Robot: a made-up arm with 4 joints.
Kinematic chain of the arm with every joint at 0, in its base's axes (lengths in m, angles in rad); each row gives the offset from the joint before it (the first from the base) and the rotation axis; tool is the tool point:
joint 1: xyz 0 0 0.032 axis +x
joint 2: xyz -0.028 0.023 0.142 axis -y
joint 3: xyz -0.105 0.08 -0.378 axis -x
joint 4: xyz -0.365 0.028 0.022 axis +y
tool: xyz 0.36 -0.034 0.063
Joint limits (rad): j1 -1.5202..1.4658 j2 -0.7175..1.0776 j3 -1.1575..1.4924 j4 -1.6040..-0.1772
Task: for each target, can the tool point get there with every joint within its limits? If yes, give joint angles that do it. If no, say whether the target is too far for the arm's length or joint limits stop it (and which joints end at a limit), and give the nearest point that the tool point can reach.
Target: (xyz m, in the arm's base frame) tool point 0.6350 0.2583 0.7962
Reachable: no: joint limits stop it (at a limit: joint 1, joint 2, joint 3) | nearest point 0.1637 0.2778 0.4145 | short by 0.607 m
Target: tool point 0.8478 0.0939 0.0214
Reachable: no: joint limits stop it (at a limit: joint 2, joint 3, joint 4) | nearest point 0.2295 0.2845 -0.0001 | short by 0.647 m
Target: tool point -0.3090 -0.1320 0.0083
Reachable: yes | joints 0.5651 -0.3285 -0.8268 -0.7047
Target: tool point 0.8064 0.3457 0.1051
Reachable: no: joint limits stop it (at a limit: joint 2, joint 3, joint 4) | nearest point 0.2295 0.2801 0.0912 | short by 0.581 m
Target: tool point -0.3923 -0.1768 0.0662
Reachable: yes | joints 0.1605 -0.1453 -0.8191 -1.0597
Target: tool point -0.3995 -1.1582 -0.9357
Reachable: no: too far | nearest point -0.1990 -0.4534 -0.4727 | short by 0.867 m
